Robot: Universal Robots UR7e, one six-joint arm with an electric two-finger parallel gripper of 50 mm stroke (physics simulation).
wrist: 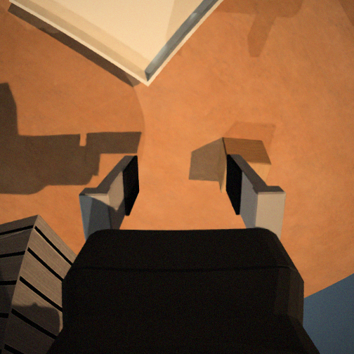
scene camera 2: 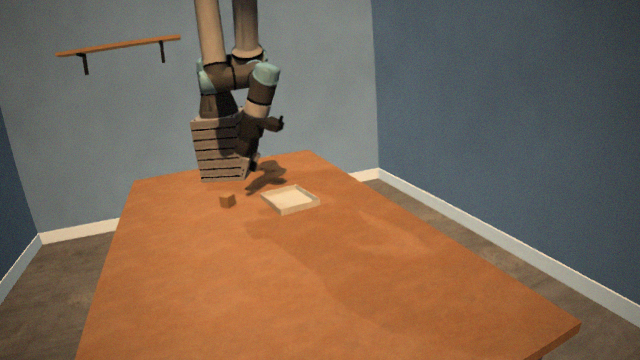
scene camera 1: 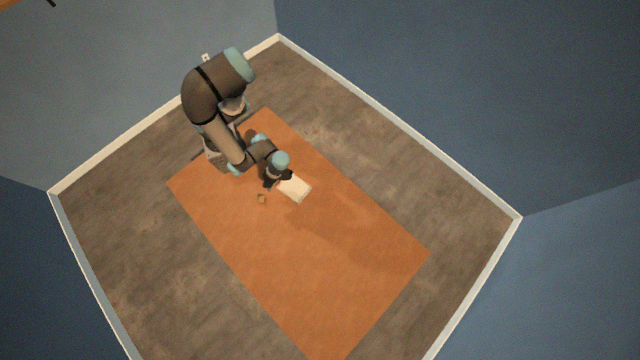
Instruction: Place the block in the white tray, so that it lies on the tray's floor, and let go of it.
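Where they show: gripper, fingertip midpoint: (scene camera 2: 247, 173) (scene camera 1: 269, 186); arm's base, link origin: (scene camera 2: 218, 113).
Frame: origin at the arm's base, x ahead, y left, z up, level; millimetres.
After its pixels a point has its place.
Observation:
A small brown wooden block (scene camera 1: 261, 199) @(x 322, y -77, z -220 mm) (scene camera 2: 227, 201) @(x 343, y -82, z -233 mm) (wrist: 248, 151) sits on the orange table, apart from the tray. The white tray (scene camera 1: 295, 188) @(x 418, y 102, z -254 mm) (scene camera 2: 291, 199) @(x 403, y 110, z -254 mm) (wrist: 107, 27) is a shallow, low-walled square with an empty floor; part of it shows at the top of the wrist view. My gripper (scene camera 1: 270, 189) @(x 326, y -1, z -162 mm) (scene camera 2: 254, 163) @(x 326, y -1, z -162 mm) (wrist: 182, 173) is open and empty, above the table. In the wrist view the block shows behind and beyond the right finger, outside the gap, and the finger hides part of it. The fingertips are small and partly hidden in both scene views.
The slatted robot pedestal (scene camera 2: 220, 150) @(x 74, y -28, z -129 mm) (wrist: 25, 280) stands at the back of the orange table (scene camera 1: 320, 280) @(x 851, y -203, z -257 mm) (scene camera 2: 300, 300) @(x 890, y -83, z -256 mm), behind the block and tray. A wall shelf (scene camera 2: 120, 46) hangs at the back left. The arm's shadow falls on the table beside the tray.

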